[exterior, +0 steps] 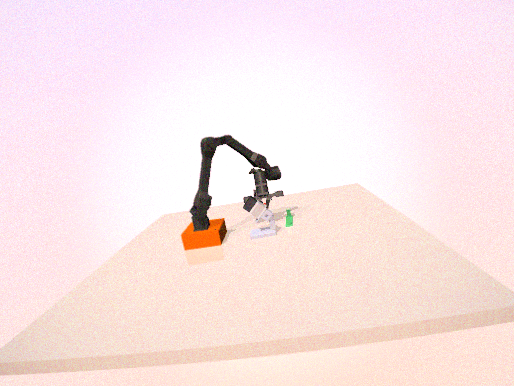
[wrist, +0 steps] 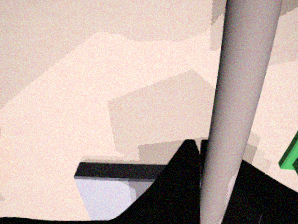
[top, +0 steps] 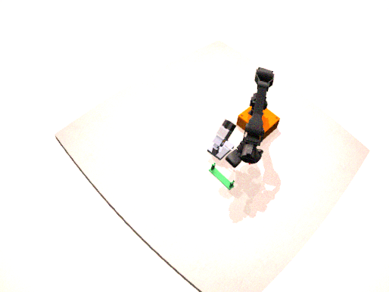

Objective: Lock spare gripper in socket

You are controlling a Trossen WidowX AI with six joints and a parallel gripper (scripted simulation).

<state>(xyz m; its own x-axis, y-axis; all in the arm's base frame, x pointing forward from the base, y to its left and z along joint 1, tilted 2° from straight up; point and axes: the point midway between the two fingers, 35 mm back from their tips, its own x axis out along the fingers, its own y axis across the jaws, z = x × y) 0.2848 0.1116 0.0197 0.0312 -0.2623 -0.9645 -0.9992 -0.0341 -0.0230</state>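
My gripper tip is now 1 cm past the pale grey mount and 10 cm to the left of it. The rest, counted from my gripper tip: spare gripper 3 cm behind, 11 cm to the right, 7 cm above; green cradle 10 cm ahead, 1 cm to the left, 3 cm below.
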